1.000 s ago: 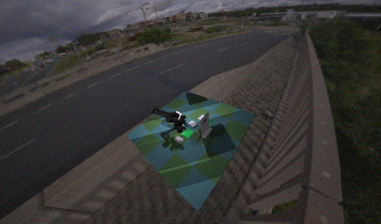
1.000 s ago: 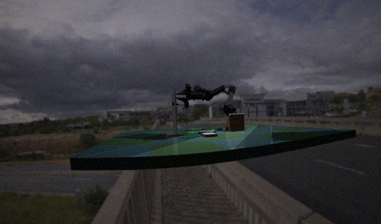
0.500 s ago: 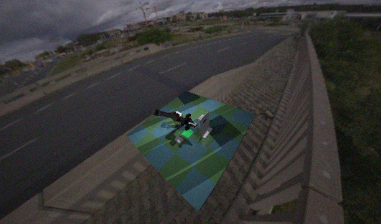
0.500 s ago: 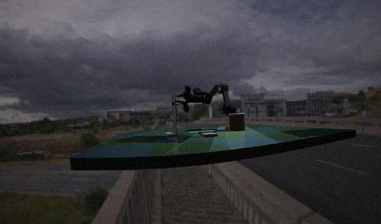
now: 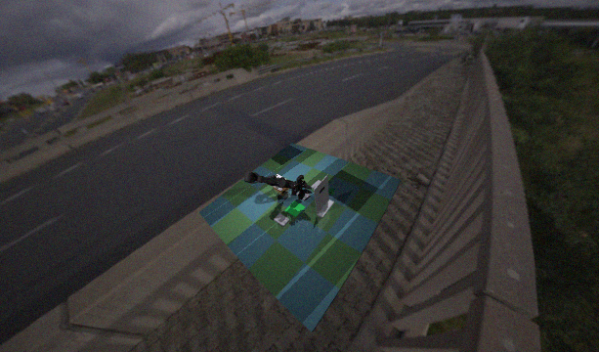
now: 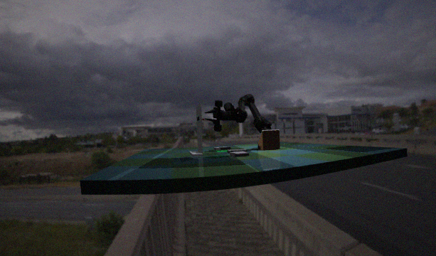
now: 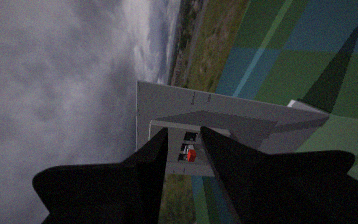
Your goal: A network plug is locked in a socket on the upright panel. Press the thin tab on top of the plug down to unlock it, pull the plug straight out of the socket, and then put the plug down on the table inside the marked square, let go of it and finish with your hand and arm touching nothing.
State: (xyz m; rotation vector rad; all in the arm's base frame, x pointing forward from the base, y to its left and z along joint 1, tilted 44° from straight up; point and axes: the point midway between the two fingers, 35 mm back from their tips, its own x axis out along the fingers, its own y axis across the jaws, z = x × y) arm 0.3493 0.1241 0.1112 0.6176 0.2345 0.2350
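The network plug is 6 cm to the left of my gripper tip, 2 cm below it and 2 cm ahead of it. From my gripper tip the other things lie so: grey upright panel 10 cm below, 6 cm to the left, 4 cm ahead; then green marked square 22 cm below, 12 cm behind, 9 cm to the right.
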